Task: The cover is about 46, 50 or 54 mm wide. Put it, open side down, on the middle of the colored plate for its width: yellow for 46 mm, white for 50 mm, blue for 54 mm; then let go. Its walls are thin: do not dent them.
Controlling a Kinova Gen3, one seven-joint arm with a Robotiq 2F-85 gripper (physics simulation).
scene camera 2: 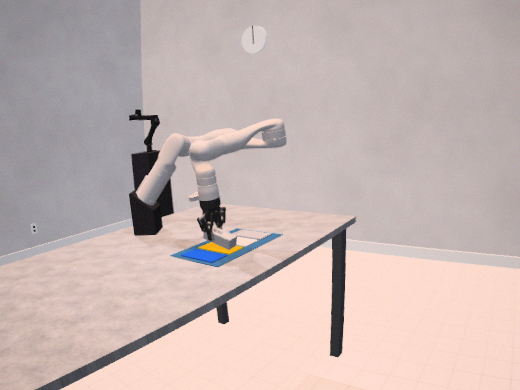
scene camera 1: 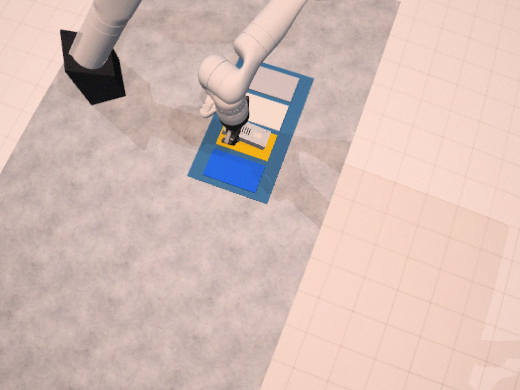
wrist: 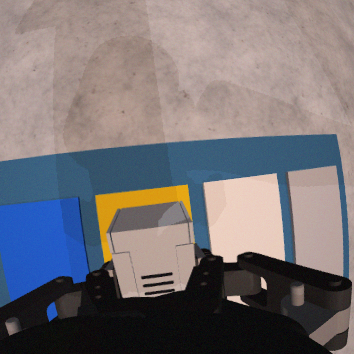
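Where they show: gripper, fingertip midpoint: [scene camera 2: 216, 238] [scene camera 1: 239, 131] [wrist: 157, 261]; arm's base, link origin: [scene camera 2: 145, 199] [scene camera 1: 88, 54].
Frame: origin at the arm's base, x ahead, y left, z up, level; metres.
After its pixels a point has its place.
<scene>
The grey cover [scene camera 1: 258, 136] {x 0.490, y -0.042, z -0.094 m} [scene camera 2: 224, 239] {x 0.493, y -0.061, z -0.102 m} [wrist: 152, 250] {x 0.413, y -0.041, z -0.075 m} has dark slots on its top and is held slotted side up over the yellow plate [scene camera 1: 267, 155] {x 0.523, y -0.067, z -0.144 m} [scene camera 2: 235, 251] {x 0.527, y -0.047, z -0.147 m} [wrist: 142, 196] {x 0.385, y -0.040, z -0.143 m}. Its long side runs roughly along the plate's long side. My gripper [scene camera 1: 235, 136] {x 0.433, y -0.037, z -0.114 m} [scene camera 2: 214, 232] {x 0.433, y -0.037, z -0.114 m} [wrist: 157, 261] {x 0.433, y -0.037, z -0.114 m} is shut on the cover near its arm-side end; the fingertips are partly hidden. Whether the cover touches the plate is hard to tell. The white plate [scene camera 1: 270, 111] {x 0.488, y 0.060, z -0.143 m} [scene camera 2: 247, 241] {x 0.504, y 0.059, z -0.143 m} [wrist: 245, 215] {x 0.417, y 0.053, z -0.143 m} lies on one side of the yellow one, the blue plate [scene camera 1: 234, 171] {x 0.455, y -0.139, z -0.143 m} [scene camera 2: 202, 255] {x 0.460, y -0.149, z -0.140 m} [wrist: 45, 240] {x 0.411, y -0.129, z -0.143 m} on the other.
A grey plate [scene camera 1: 275, 83] {x 0.473, y 0.149, z -0.143 m} [wrist: 317, 215] {x 0.436, y 0.147, z -0.143 m} lies beyond the white one. All plates lie on a dark blue board [scene camera 1: 194, 172] {x 0.352, y -0.176, z -0.148 m} [scene camera 2: 218, 264] {x 0.555, y -0.178, z -0.147 m} [wrist: 255, 152] {x 0.358, y 0.077, z -0.147 m} on the table [scene camera 1: 125, 250] {x 0.258, y -0.434, z -0.149 m} [scene camera 2: 100, 300] {x 0.443, y -0.586, z -0.149 m}. The black arm base [scene camera 1: 95, 85] {x 0.025, y -0.055, z -0.057 m} [scene camera 2: 145, 217] {x 0.040, y -0.045, z -0.069 m} stands at the table's side.
</scene>
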